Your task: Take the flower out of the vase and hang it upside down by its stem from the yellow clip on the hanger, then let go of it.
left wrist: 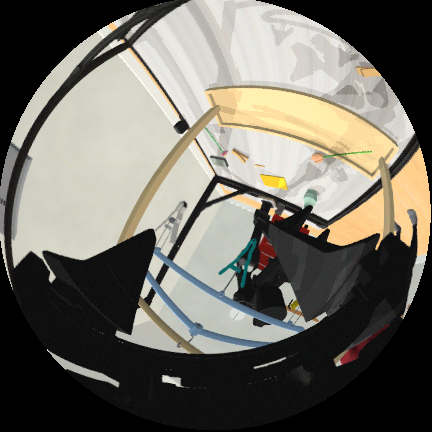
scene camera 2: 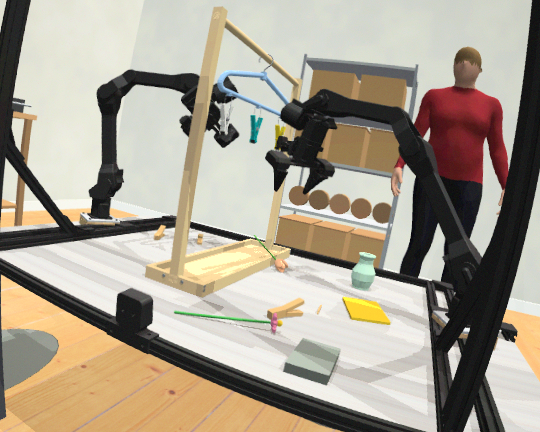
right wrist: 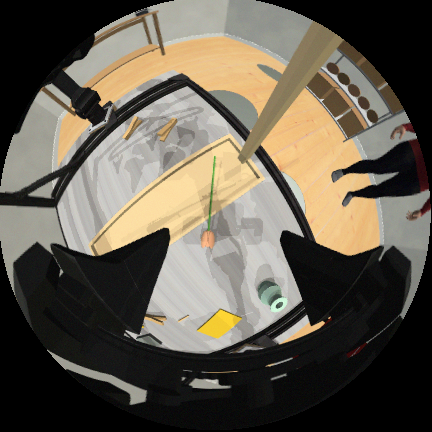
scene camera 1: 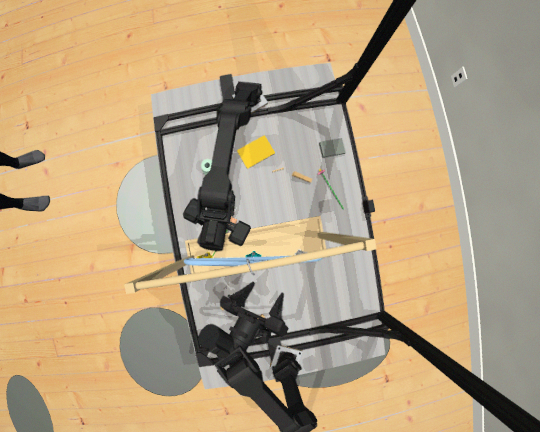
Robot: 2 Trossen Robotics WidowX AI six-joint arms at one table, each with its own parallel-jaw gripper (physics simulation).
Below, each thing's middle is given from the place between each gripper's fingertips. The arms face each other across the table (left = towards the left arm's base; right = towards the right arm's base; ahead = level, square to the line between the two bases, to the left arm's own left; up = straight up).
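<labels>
The grey block (scene camera 2: 311, 360) is 320 mm below my left hand, 420 mm to the right of it and 310 mm behind it. Counted from that same left hand, the yellow pad (scene camera 2: 361, 310) is 440 mm to the right, 330 mm below and 20 mm behind. Then there is the frame base (scene camera 1: 285, 240), and my left hand is 90 mm to the left of it, 30 mm short of it and 320 mm above it.
For my right hand, the grey block sits 25 cm to the right of it, 45 cm behind it and 20 cm below it. The yellow pad is 20 cm below my right hand as well, 16 cm behind it and 27 cm to the right of it, while the frame base is 8 cm to the left of that hand, 11 cm behind it and 20 cm below it.
</labels>
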